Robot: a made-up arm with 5 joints.
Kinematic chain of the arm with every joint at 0, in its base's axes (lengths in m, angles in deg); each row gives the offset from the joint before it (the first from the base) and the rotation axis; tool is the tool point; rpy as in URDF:
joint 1: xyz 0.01 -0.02 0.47 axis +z
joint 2: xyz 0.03 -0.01 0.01 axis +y
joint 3: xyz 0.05 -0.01 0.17 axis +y
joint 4: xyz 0.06 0 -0.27 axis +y
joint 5: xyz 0.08 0 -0.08 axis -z
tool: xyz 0.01 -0.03 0.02 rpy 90 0 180
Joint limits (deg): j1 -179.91..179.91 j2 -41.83..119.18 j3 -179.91..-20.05 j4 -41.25..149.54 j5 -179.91..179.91
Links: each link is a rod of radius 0.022 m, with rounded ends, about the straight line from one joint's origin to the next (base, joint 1, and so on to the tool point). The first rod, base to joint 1, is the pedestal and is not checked.
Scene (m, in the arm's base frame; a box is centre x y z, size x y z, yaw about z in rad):
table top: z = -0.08
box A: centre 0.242 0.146 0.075 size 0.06 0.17 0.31 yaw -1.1
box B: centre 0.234 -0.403 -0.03 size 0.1 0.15 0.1 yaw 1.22
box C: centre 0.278 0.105 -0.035 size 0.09 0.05 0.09 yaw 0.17
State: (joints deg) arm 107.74 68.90 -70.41 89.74 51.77
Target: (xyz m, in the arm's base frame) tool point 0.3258 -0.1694 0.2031
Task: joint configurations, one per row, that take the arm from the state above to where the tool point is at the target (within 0.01 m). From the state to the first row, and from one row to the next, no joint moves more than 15 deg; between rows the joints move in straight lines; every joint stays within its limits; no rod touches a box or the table.
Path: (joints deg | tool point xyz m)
1: 94.63 75.27 -57.82 85.17 44.16 | 0.0494 0.0939 0.1477
2: 81.53 81.64 -45.23 80.60 36.55 | 0.0607 -0.0193 0.1671
3: 68.42 88.02 -32.64 76.03 28.94 | 0.0279 -0.1137 0.2171
4: 55.31 94.39 -20.05 71.45 21.33 | -0.0311 -0.1700 0.2920
5: 40.78 87.97 -33.14 73.84 26.02 | -0.0161 -0.1103 0.2098
6: 26.24 81.56 -46.23 76.23 30.70 | 0.0465 -0.0588 0.1544
7: 11.71 75.15 -59.33 78.62 35.39 | 0.1435 -0.0436 0.1332
8: -2.83 68.73 -72.42 81.00 40.08 | 0.2476 -0.0812 0.1496
9: -17.36 62.32 -85.51 83.39 44.77 | 0.3258 -0.1694 0.2031

